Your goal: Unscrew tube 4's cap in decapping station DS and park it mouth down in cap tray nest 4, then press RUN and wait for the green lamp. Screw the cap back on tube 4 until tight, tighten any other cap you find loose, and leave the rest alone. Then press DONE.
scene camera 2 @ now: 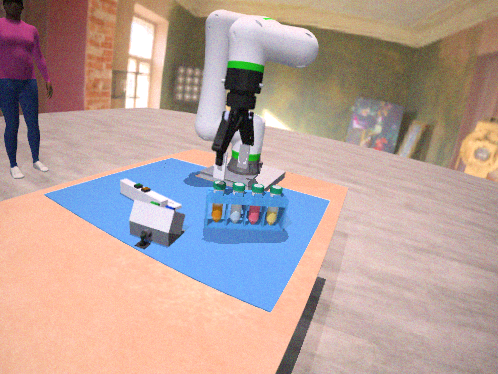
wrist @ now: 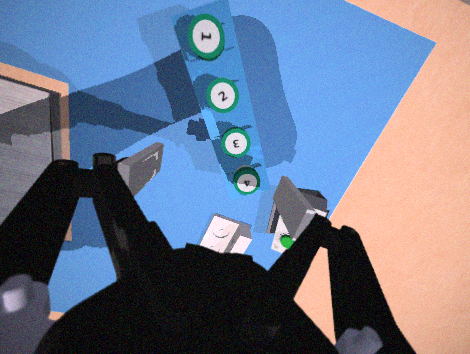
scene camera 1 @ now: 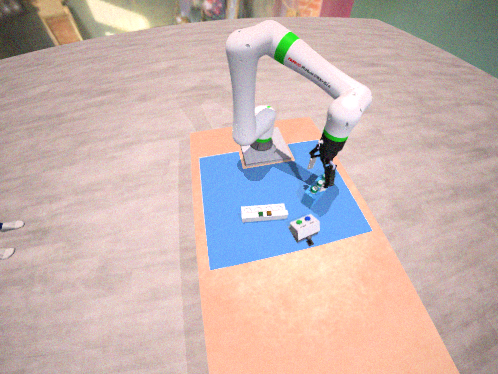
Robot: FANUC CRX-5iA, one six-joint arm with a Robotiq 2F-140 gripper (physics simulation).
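Seen in the pictures: gripper, between the fingertips: [scene camera 2: 231, 172] [wrist: 222, 172] [scene camera 1: 315, 179]; arm's base, origin of its link: [scene camera 2: 243, 169] [scene camera 1: 260, 142].
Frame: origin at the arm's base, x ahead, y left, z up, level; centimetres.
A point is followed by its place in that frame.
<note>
A blue rack [scene camera 1: 311, 200] {z 4.1, x 50.2, y 7.7 cm} [scene camera 2: 245, 233] [wrist: 239, 67] {z 6.7, x 43.6, y 22.1 cm} holds tubes with green-rimmed white caps numbered 1 to 4. Cap 4 [scene camera 1: 314, 189] {z 9.2, x 47.6, y 9.2 cm} [scene camera 2: 219, 185] {z 9.1, x 48.6, y 10.2 cm} [wrist: 246, 181] {z 9.3, x 47.0, y 9.8 cm} sits on the orange-filled tube at the end nearest the button box. Cap 3 [wrist: 236, 143] {z 9.3, x 44.8, y 14.3 cm}, cap 2 [wrist: 222, 95] {z 9.3, x 42.3, y 18.9 cm} and cap 1 [wrist: 206, 36] {z 9.3, x 40.0, y 23.5 cm} sit on their tubes; tightness cannot be told. My gripper [scene camera 1: 320, 173] {z 11.6, x 43.7, y 11.3 cm} [scene camera 2: 231, 167] {z 11.6, x 43.7, y 11.3 cm} [wrist: 222, 172] {z 11.6, x 43.7, y 11.3 cm} is open and empty, above the rack; in the wrist view cap 4 shows between its fingertips, nearer the right one. The white cap tray [scene camera 1: 264, 215] {z 1.7, x 49.4, y -16.3 cm} [scene camera 2: 142, 192] {z 1.4, x 50.3, y -14.3 cm} [wrist: 214, 226] {z -1.6, x 44.9, y -6.1 cm} shows no cap.
A white and grey button box [scene camera 1: 306, 230] {z 4.0, x 63.3, y -1.8 cm} [scene camera 2: 154, 223] {z 2.0, x 64.2, y 1.2 cm} with a green button [scene camera 1: 299, 222] {z 4.3, x 58.9, y -3.2 cm} [wrist: 286, 241] {z 4.0, x 58.1, y -2.8 cm} and a blue button [scene camera 1: 307, 218] {z 4.1, x 58.2, y 1.3 cm} stands beside the rack. A small black object [scene camera 1: 310, 241] {z -0.7, x 67.3, y -0.5 cm} [scene camera 2: 144, 238] {z -1.6, x 66.5, y -0.2 cm} lies before it. Dark green and orange squares show on the tray.
</note>
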